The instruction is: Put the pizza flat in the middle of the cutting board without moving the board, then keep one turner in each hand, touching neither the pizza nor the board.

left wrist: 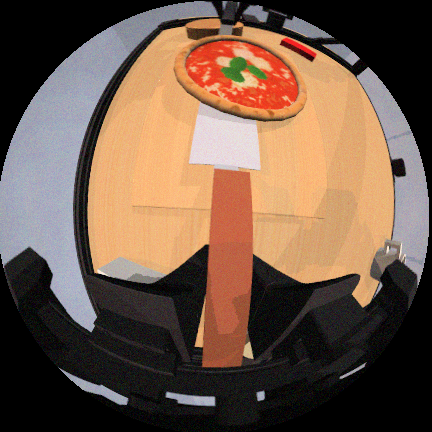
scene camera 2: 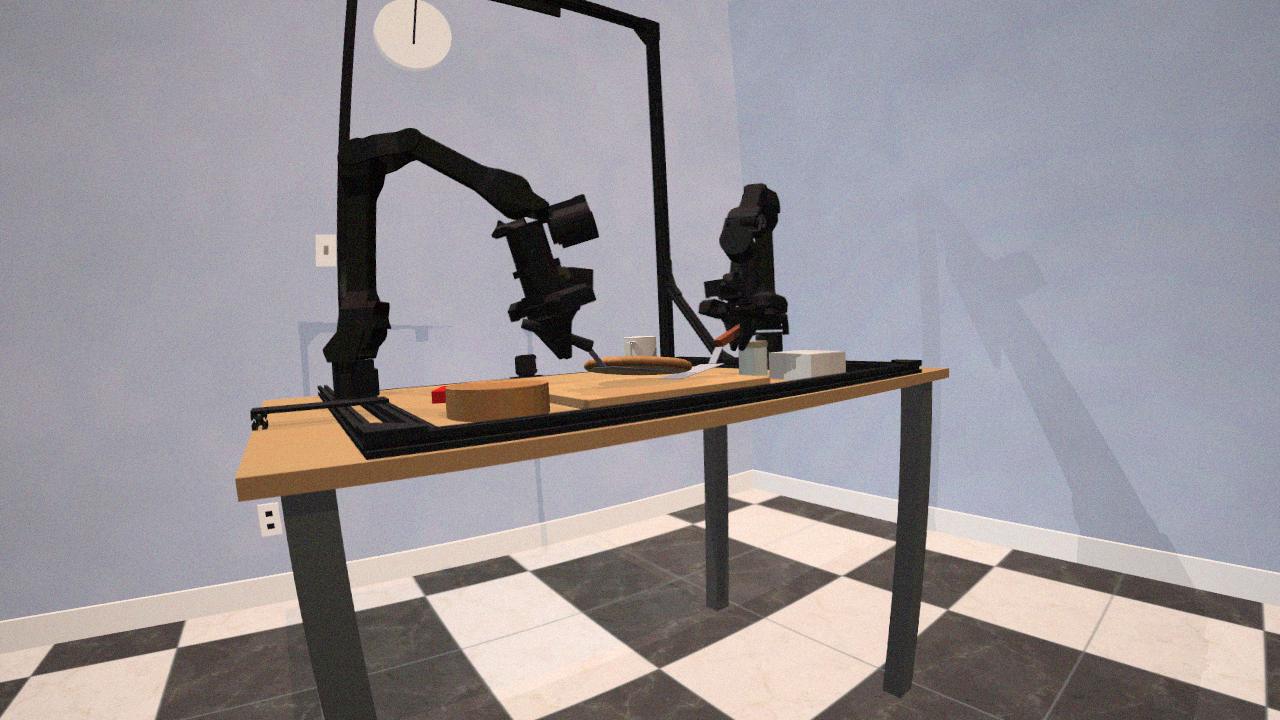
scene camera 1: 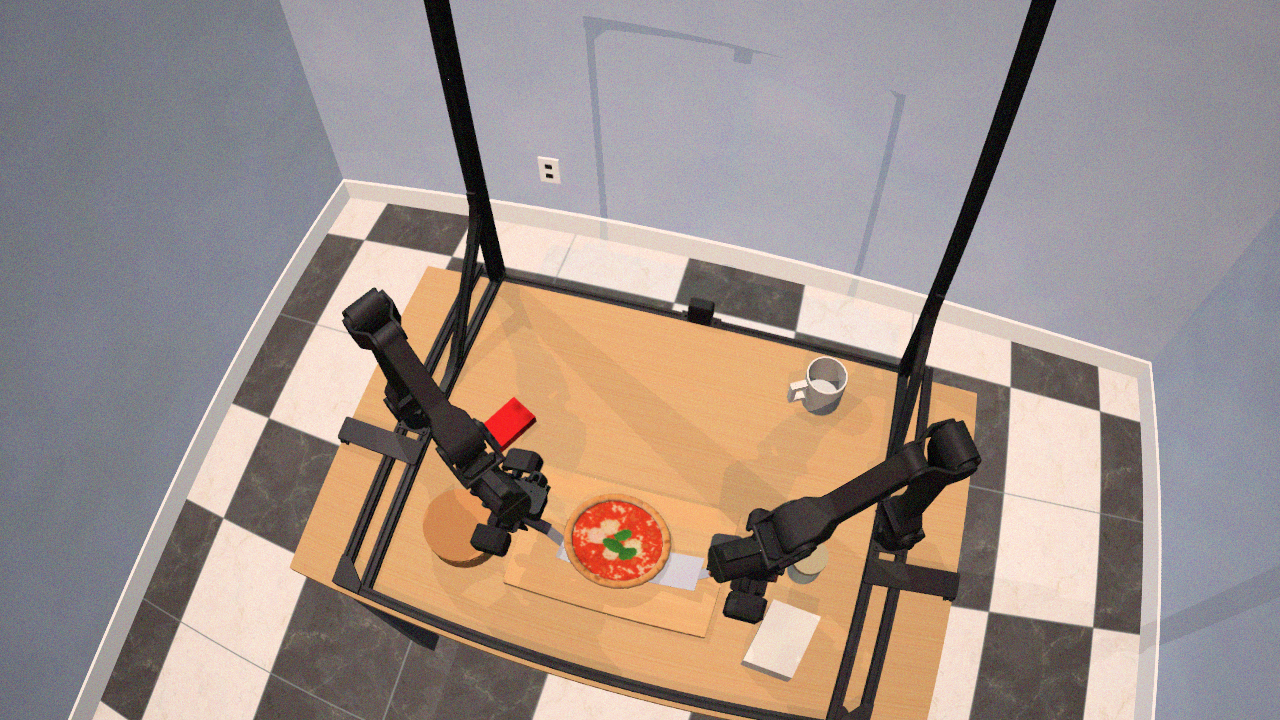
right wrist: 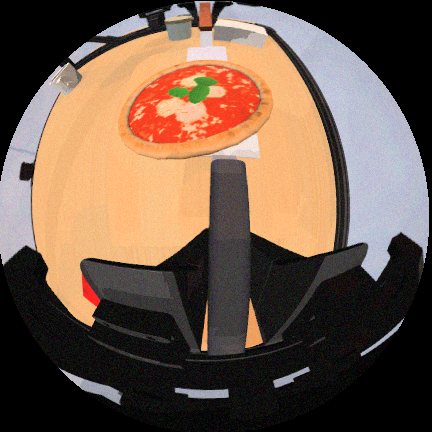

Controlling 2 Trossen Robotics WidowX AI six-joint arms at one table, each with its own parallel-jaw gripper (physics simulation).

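The pizza (scene camera 1: 617, 540) (scene camera 2: 637, 363) (left wrist: 240, 80) (right wrist: 195, 110) lies nearly level across both turner blades, topping up, slightly above the cutting board (scene camera 1: 662, 608) (scene camera 2: 572, 394). My left gripper (scene camera 2: 741, 340) (left wrist: 222, 250) is shut on the orange-handled turner (left wrist: 231, 215) (scene camera 2: 726, 335); its blade reaches under the pizza from the right in scene camera 1. My right gripper (scene camera 1: 537, 521) (right wrist: 222, 232) is shut on the dark-handled turner (right wrist: 229, 200) (scene camera 2: 596, 357); its blade reaches under from the left. The pizza hides most of both blades. Whether the blades touch the board is unclear.
A round wooden block (scene camera 1: 459, 528) (scene camera 2: 497, 400) stands left of the board, a red block (scene camera 1: 510, 420) behind the right arm. A lidded jar (scene camera 1: 807, 564) (scene camera 2: 753, 358) and white box (scene camera 1: 782, 639) (scene camera 2: 807, 363) stand right of the board. A mug (scene camera 1: 825, 383) stands at the back right.
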